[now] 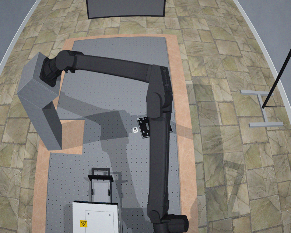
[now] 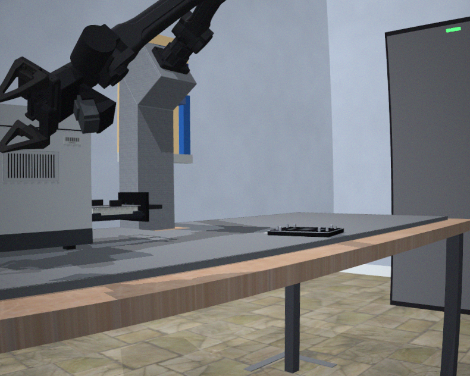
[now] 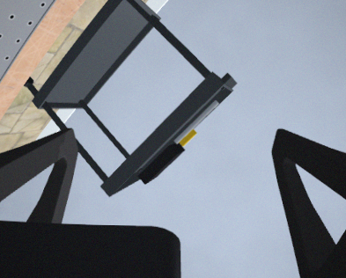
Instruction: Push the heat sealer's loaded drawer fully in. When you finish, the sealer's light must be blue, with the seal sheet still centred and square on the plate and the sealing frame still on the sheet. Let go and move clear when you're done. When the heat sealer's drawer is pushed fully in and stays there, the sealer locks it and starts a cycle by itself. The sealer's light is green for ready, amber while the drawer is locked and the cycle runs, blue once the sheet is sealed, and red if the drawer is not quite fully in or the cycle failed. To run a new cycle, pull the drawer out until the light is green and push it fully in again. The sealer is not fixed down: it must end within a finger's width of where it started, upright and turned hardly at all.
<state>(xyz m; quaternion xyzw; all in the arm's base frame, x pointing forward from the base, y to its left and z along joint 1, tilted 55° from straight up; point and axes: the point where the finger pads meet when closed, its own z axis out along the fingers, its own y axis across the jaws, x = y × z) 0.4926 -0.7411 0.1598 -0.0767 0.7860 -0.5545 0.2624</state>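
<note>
The sealer drawer is 26 cm behind my hand, 39 cm to the left of it and 16 cm below it. Round my hand: white tag: 7 cm behind, 75 cm to the left, 22 cm below.
</note>
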